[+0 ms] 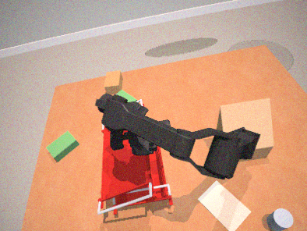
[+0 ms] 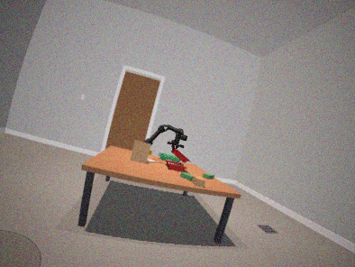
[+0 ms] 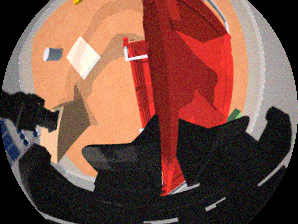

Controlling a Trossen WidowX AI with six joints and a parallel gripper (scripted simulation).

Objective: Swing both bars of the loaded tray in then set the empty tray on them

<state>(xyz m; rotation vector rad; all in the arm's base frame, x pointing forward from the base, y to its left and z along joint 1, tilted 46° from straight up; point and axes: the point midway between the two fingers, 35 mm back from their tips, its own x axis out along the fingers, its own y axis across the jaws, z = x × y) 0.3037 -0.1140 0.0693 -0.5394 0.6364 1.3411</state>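
My gripper tip is 80 mm short of the red tray, 10 mm to the left of it and 10 mm above it. From my gripper tip the other things lie so: grey cylinder: 340 mm behind, 300 mm to the left, 140 mm below; then tiny red cube: 150 mm ahead, 300 mm to the right, 170 mm below; then white sheet: 210 mm behind, 200 mm to the left, 170 mm below.
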